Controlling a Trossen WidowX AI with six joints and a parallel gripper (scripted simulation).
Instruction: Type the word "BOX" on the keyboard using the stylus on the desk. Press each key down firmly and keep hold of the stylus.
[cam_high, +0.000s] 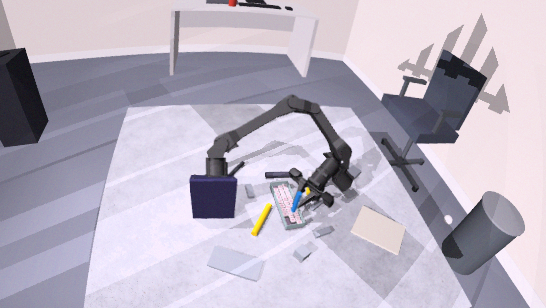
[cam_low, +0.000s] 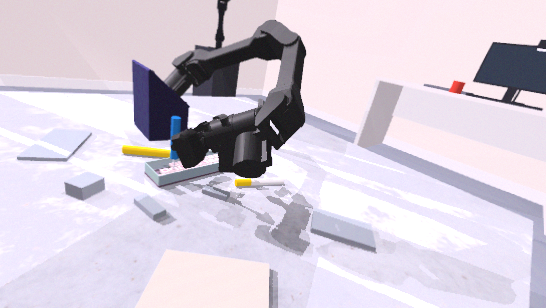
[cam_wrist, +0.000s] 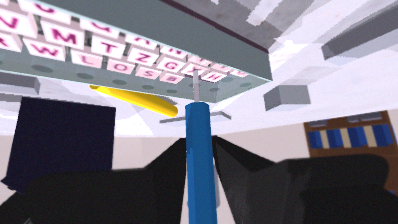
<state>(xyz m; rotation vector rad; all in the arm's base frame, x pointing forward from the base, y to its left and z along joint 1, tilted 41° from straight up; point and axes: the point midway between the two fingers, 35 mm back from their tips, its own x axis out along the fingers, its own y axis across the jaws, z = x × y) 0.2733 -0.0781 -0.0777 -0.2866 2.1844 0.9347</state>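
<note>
Right now the yellow bar is 100 mm behind my gripper tip, 10 mm to the left of it and 60 mm below it. Round my gripper tip: blue pen 10 mm below; yellow-and-white pen 130 mm ahead, 130 mm to the left, 60 mm below; grey stylus tip 50 mm below.
</note>
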